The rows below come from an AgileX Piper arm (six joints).
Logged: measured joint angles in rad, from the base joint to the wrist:
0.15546 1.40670 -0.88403 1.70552 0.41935 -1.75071
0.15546 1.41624 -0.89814 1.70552 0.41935 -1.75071
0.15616 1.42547 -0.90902 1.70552 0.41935 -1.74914
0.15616 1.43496 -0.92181 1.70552 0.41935 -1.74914
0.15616 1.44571 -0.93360 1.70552 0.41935 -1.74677
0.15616 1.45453 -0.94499 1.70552 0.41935 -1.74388
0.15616 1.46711 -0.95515 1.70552 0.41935 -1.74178
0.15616 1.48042 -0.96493 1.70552 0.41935 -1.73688
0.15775 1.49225 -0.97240 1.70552 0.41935 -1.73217
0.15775 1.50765 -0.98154 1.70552 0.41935 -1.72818
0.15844 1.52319 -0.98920 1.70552 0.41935 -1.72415
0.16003 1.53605 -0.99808 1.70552 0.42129 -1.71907
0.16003 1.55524 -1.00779 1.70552 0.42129 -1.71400
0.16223 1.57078 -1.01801 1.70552 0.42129 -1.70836
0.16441 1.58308 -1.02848 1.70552 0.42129 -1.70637
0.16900 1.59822 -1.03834 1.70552 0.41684 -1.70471
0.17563 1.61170 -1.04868 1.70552 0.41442 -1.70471
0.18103 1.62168 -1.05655 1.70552 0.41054 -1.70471
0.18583 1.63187 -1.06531 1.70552 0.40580 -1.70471
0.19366 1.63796 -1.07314 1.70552 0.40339 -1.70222
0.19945 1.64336 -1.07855 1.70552 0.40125 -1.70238
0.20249 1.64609 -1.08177 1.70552 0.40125 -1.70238
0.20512 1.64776 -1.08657 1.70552 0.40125 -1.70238
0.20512 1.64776 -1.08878 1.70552 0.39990 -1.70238
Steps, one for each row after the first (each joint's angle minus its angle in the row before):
0.00000 0.00954 -0.01411 0.00000 0.00000 0.00000
0.00070 0.00923 -0.01088 0.00000 0.00000 0.00157
0.00000 0.00949 -0.01279 0.00000 0.00000 0.00000
0.00000 0.01075 -0.01179 0.00000 0.00000 0.00237
0.00000 0.00882 -0.01139 0.00000 0.00000 0.00289
0.00000 0.01258 -0.01016 0.00000 0.00000 0.00210
0.00000 0.01331 -0.00978 0.00000 0.00000 0.00490
0.00159 0.01183 -0.00747 0.00000 0.00000 0.00471
0.00000 0.01540 -0.00914 0.00000 0.00000 0.00399
0.00069 0.01554 -0.00766 0.00000 0.00000 0.00403
0.00159 0.01286 -0.00888 0.00000 0.00194 0.00508
0.00000 0.01919 -0.00971 0.00000 0.00000 0.00507
0.00220 0.01554 -0.01022 0.00000 0.00000 0.00564
0.00218 0.01230 -0.01047 0.00000 0.00000 0.00199
0.00459 0.01514 -0.00986 0.00000 -0.00445 0.00166
0.00663 0.01348 -0.01034 0.00000 -0.00242 0.00000
0.00540 0.00998 -0.00787 0.00000 -0.00388 0.00000
0.00480 0.01019 -0.00876 0.00000 -0.00474 0.00000
0.00783 0.00609 -0.00783 0.00000 -0.00241 0.00249
0.00579 0.00540 -0.00541 0.00000 -0.00214 -0.00016
0.00304 0.00273 -0.00322 0.00000 0.00000 0.00000
0.00263 0.00167 -0.00480 0.00000 0.00000 0.00000
0.00000 0.00000 -0.00221 0.00000 -0.00135 0.00000

